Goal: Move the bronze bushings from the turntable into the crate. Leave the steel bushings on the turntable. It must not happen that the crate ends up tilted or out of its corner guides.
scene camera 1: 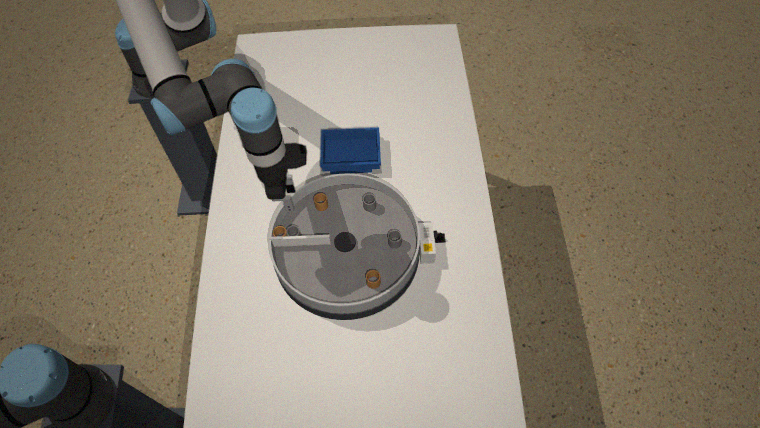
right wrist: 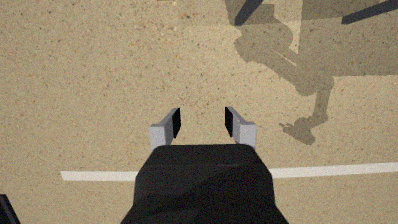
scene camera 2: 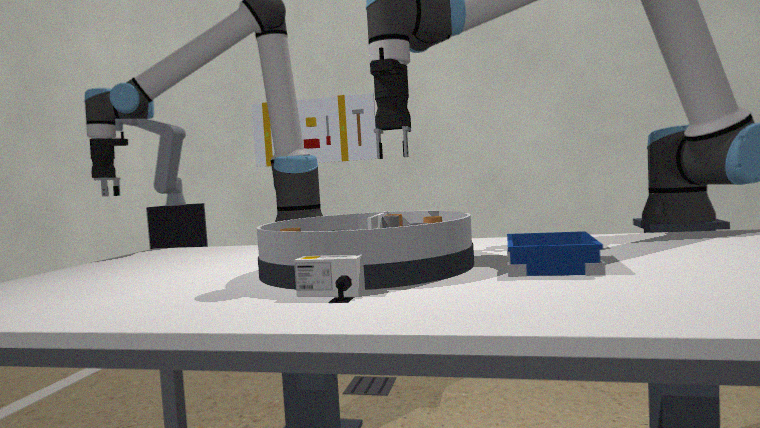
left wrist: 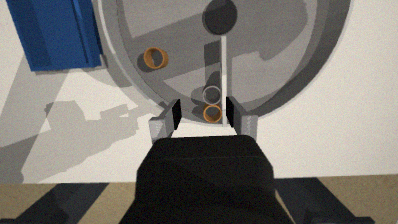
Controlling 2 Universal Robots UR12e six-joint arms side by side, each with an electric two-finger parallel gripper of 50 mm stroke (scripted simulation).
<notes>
I see my left gripper, my right gripper and a blue crate.
My left gripper also shows in scene camera 1 and in the left wrist view. My right gripper shows as well in the right wrist view.
</notes>
